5 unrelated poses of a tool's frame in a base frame.
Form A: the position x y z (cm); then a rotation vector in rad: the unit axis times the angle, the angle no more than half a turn.
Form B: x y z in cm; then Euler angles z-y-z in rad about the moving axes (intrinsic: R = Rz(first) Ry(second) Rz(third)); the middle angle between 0 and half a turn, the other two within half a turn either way. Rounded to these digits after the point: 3 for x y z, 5 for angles.
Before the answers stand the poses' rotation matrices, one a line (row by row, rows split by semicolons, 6 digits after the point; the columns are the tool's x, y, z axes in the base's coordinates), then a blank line. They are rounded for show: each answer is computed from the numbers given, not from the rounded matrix.
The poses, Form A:
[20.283 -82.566 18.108 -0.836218 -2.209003 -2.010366]
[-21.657 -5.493 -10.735 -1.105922 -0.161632 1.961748]
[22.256 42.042 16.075 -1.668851 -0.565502 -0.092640]
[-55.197 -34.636 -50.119 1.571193 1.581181 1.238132]
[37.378 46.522 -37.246 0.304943 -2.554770 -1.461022]
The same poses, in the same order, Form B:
-0.853894 0.409712 0.320938; 0.358010 0.014826 0.933600; 0.377749 0.912094 -0.159341
-0.242126 -0.614469 -0.750868; 0.729080 -0.625845 0.277057; -0.640170 -0.480359 0.599531
0.874228 0.412985 -0.255281; 0.309944 -0.070004 0.948174; 0.373711 -0.908043 -0.189201
-0.135150 0.428385 0.893432; 0.970092 -0.126289 0.207300; 0.201634 0.894728 -0.398504
-0.962270 -0.086732 -0.257901; -0.266263 0.495337 0.826889; 0.056030 0.864360 -0.499742

[20.283 -82.566 18.108 1.23969 1.73082 1.96345]
[-21.657 -5.493 -10.735 2.78811 0.92788 -0.64373]
[22.256 42.042 16.075 1.83379 1.76115 -1.96123]
[-55.197 -34.636 -50.119 0.22799 1.98068 1.79245]
[37.378 46.522 -37.246 1.87313 2.09410 1.63553]

